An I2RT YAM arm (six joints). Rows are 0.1 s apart.
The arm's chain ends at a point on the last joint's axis. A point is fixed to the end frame.
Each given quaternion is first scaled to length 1.
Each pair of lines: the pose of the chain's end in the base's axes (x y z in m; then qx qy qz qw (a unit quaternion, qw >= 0)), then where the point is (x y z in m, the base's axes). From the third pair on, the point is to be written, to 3 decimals.
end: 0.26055 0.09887 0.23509 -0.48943 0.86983 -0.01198 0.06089
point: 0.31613 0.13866 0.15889
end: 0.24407 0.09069 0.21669 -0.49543 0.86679 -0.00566 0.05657
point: 0.29805 0.13171 0.13999
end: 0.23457 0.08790 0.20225 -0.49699 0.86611 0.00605 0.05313
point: 0.287 0.130 0.125
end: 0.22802 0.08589 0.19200 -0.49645 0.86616 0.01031 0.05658
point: 0.281 0.129 0.116
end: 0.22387 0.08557 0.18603 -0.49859 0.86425 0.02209 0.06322
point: 0.276 0.131 0.111
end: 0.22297 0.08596 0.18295 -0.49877 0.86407 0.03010 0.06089
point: 0.274 0.133 0.108
